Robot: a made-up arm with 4 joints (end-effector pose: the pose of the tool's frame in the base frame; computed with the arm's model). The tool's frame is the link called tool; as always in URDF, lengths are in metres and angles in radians. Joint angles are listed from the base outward.
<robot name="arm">
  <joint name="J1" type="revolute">
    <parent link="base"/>
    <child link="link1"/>
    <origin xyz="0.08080 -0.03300 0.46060" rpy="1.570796 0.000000 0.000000"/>
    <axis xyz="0 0 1"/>
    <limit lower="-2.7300" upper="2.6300"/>
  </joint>
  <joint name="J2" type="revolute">
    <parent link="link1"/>
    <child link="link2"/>
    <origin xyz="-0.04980 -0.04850 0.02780" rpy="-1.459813 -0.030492 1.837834"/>
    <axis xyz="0 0 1"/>
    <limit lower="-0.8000" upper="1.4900"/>
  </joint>
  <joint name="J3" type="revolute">
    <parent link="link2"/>
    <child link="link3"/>
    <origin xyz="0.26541 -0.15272 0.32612" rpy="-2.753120 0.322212 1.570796"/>
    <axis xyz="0 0 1"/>
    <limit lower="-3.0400" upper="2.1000"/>
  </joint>
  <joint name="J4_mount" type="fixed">
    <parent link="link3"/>
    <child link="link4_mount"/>
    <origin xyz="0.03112 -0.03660 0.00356" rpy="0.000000 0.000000 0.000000"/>
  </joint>
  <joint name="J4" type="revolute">
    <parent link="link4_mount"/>
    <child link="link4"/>
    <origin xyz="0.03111 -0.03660 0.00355" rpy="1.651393 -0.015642 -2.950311"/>
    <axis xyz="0 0 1"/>
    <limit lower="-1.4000" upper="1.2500"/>
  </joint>
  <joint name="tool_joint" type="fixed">
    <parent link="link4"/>
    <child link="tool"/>
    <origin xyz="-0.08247 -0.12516 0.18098" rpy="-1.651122 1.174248 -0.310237"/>
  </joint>
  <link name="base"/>
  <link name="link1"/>
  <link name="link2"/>
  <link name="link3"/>
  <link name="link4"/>
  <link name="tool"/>
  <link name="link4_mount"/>
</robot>
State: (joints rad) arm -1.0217 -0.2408 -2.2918 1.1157
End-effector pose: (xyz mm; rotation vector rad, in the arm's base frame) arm -91.2 -212.2 963.0 2.3404 -1.2784 -0.5115
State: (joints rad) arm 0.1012 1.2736 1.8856 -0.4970
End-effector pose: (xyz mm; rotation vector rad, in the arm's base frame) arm -521.2 173.3 632.8 1.1977 1.2173 0.0307
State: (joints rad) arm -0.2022 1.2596 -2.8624 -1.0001
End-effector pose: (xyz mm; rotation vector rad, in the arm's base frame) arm -432.3 -94.7 667.6 1.9761 1.7447 1.5873
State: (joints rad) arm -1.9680 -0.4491 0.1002 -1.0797
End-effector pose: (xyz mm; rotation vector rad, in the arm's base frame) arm 425.2 -287.5 673.9 -0.0722 -1.5161 1.2793
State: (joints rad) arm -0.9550 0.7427 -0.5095 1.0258
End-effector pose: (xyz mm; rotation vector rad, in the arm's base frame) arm -84.5 67.2 1039.2 -1.8026 2.2935 0.0275
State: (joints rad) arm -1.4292 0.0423 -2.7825 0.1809
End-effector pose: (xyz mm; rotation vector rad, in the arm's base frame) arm 14.8 -250.3 1039.1 2.9837 -0.3472 0.0266
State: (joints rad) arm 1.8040 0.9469 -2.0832 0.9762
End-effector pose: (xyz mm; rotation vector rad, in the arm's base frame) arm 175.9 116.1 -74.7 0.1534 1.4018 -2.4926
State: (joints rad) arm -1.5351 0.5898 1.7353 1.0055
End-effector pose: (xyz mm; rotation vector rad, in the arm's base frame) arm 196.7 -117.4 1073.0 0.9406 1.9953 0.2211
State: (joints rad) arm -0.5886 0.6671 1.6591 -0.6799
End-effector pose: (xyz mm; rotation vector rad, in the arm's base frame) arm -170.6 -78.1 1054.1 1.7694 2.0819 -0.3758
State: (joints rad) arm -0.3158 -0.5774 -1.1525 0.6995
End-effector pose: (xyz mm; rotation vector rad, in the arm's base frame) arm -367.9 -330.1 717.0 -1.0841 1.8485 0.1439
